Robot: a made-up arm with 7 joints.
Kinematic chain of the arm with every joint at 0, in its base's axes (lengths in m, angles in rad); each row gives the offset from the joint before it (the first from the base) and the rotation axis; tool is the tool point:
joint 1: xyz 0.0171 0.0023 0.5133 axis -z
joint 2: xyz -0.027 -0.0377 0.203 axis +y
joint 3: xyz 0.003 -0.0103 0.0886 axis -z
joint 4: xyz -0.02 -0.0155 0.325 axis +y
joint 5: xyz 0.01 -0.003 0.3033 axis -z
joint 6: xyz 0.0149 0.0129 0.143 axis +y
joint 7: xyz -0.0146 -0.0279 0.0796 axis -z
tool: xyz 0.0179 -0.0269 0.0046
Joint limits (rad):
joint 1: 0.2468..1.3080
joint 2: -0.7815..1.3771
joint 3: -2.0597..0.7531
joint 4: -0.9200..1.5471
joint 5: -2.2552..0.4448
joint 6: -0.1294..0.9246
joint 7: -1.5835..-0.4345
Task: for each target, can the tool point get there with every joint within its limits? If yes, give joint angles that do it. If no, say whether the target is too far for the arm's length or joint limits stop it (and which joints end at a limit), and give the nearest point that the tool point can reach.
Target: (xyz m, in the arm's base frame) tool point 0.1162 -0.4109 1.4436
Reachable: yes | joints 0.9746 0.0574 0.1685 0.7917 -0.0417 0.0723 -0.8257
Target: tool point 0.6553 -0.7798 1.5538
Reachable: no: too far | nearest point 0.4690 -0.5515 1.3159 | short by 0.379 m
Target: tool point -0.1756 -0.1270 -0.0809
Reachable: no: joint limits stop it (at a limit: joint 1, joint 2, joint 4, joint 7) | nearest point -0.0266 -0.4128 0.3113 | short by 0.508 m
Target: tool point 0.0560 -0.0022 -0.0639
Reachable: no: joint limits stop it (at a limit: joint 1, joint 2, joint 4, joint 7) | nearest point 0.3873 -0.1067 0.3067 | short by 0.508 m
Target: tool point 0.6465 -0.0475 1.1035
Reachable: yes | joints 0.5630 0.6128 -0.8468 0.9278 -0.9163 0.7004 -0.9094
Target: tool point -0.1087 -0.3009 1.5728
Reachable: yes | joints 0.7083 0.2916 -1.2552 -0.5267 -2.0001 0.3617 -1.3064
